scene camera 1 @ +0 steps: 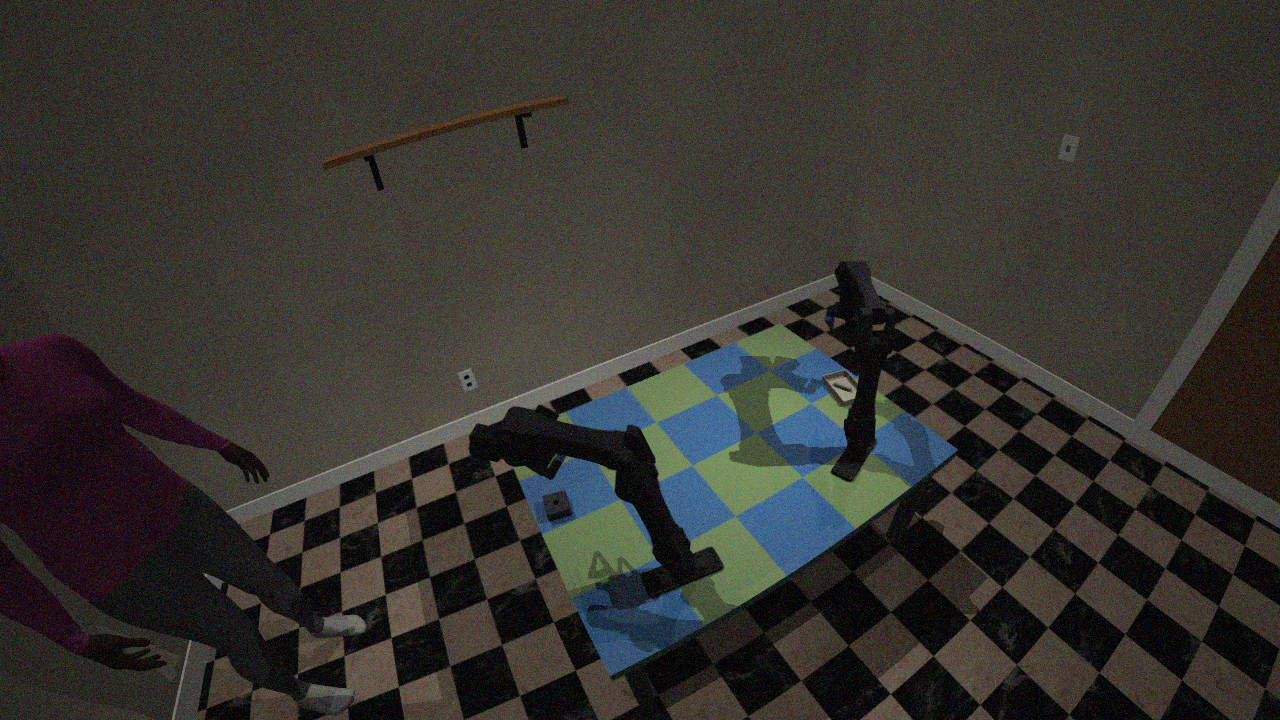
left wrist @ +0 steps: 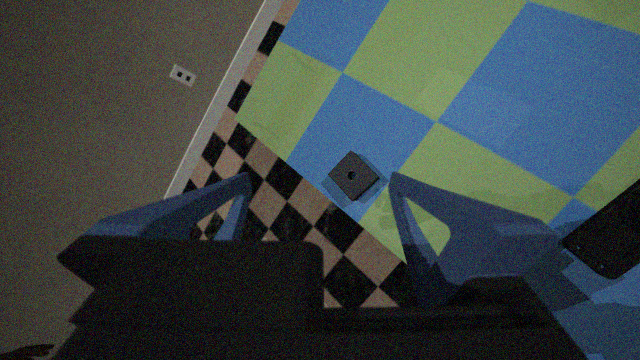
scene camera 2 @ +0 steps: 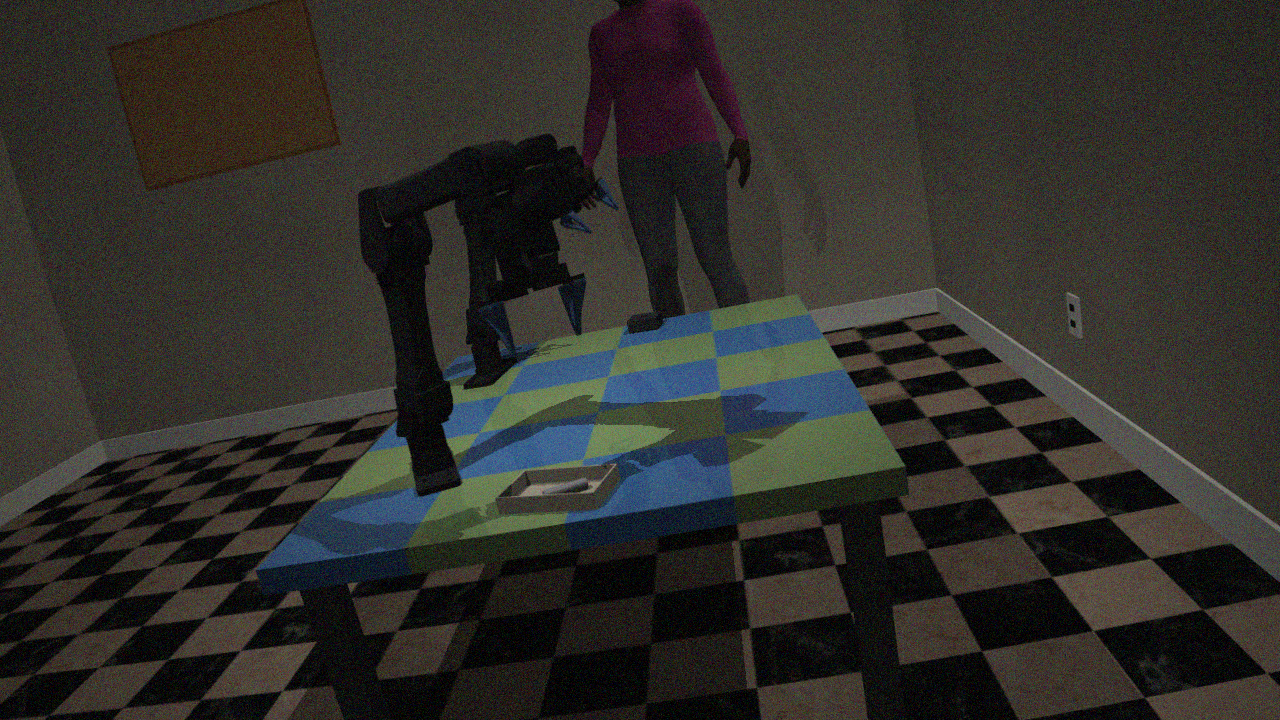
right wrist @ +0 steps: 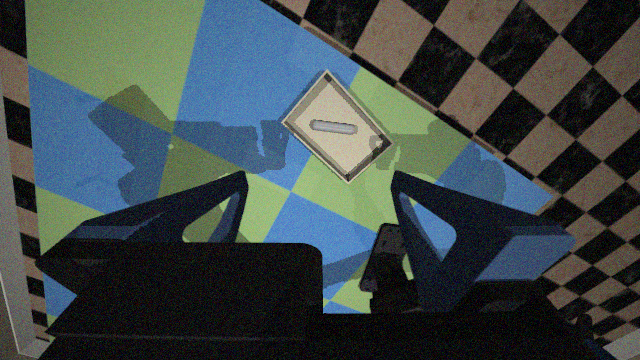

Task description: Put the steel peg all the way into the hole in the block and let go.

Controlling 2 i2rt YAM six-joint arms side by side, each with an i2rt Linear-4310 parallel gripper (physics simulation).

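Places are measured from the left arm's base along level axes (x left, y ahead, z down), in metres.
Pixels of known places: left gripper, fingertip midpoint: (left wrist: 320, 179) (scene camera 2: 604, 220); right gripper, fingertip midpoint: (scene camera 1: 845, 334) (scene camera 2: 546, 345) (right wrist: 319, 178); left arm's base at its link origin: (scene camera 1: 682, 572) (scene camera 2: 491, 374); right arm's base at its link origin: (scene camera 1: 854, 456) (scene camera 2: 435, 472) (right wrist: 384, 259).
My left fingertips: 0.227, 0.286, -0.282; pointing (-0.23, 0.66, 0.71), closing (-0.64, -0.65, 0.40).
For each thing: its top centre in the pictures, then the offset to it from my left fingertips, as dx, dy, dz. Level surfaces: height alone.
- steel peg at its top centre: (scene camera 2: 564, 484) (right wrist: 333, 128) (scene camera 1: 843, 384) -1.018, +0.101, +0.263
- dark square block at its top centre: (left wrist: 351, 175) (scene camera 2: 644, 316) (scene camera 1: 555, 502) +0.014, +0.046, +0.251
- green checkered table at its surface level: dz +0.282
The steel peg (scene camera 1: 843, 387) (scene camera 2: 565, 486) (right wrist: 333, 127) lies flat in a shallow, light, open tray (scene camera 2: 537, 505) (right wrist: 304, 96). The dark square block (scene camera 1: 556, 511) (scene camera 2: 644, 323) (left wrist: 364, 181) sits on the tabletop near an edge, its round hole facing up and empty. My left gripper (scene camera 2: 602, 219) (left wrist: 320, 179) is open with nothing between its fingers, high above the table; the block shows beyond its fingertips in the left wrist view. My right gripper (scene camera 2: 544, 344) (right wrist: 319, 178) is open and empty, above the table; the tray and peg show beyond its fingertips in the right wrist view.
The blue and green checkered table (scene camera 1: 716, 438) (scene camera 2: 792, 355) carries both arm bases. The tray stands close to the right arm's base (scene camera 2: 435, 470). A person (scene camera 1: 98, 465) (scene camera 2: 657, 98) stands beyond the block's end of the table. Arm shadows fall across the tabletop.
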